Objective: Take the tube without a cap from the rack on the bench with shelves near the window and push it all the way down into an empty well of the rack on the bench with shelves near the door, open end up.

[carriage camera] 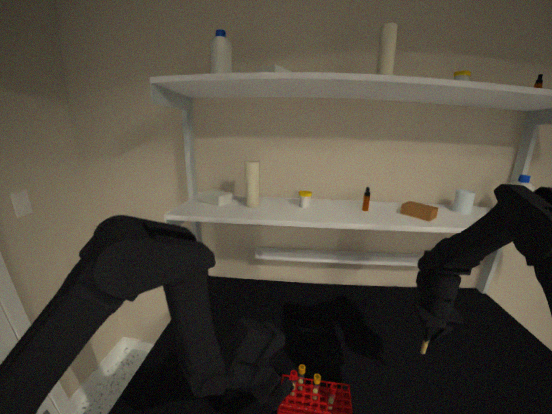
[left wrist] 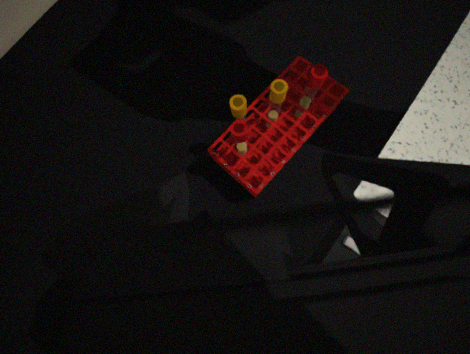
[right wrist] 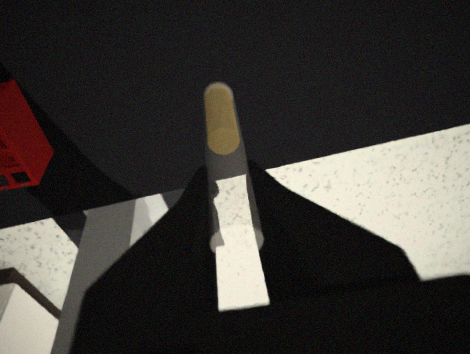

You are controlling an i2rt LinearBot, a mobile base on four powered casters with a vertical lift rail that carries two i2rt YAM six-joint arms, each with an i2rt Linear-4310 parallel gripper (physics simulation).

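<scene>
A clear, uncapped tube with yellowish contents at its lower end is held nearly upright, slightly tilted, by my right gripper. The gripper is shut on it, above the bench and right of the rack. The tube's open end is between the fingers. A red rack stands on the dark bench. It holds two yellow-capped tubes and two red-capped tubes; many wells are empty. My left gripper is open and empty, low near the rack's left side in the carriage view, mostly dark there.
The dark bench top runs back to a wall. Above it is a lower shelf with a cream cylinder, a brown bottle and a brown block. A higher shelf carries more bottles. The left arm spans the left side.
</scene>
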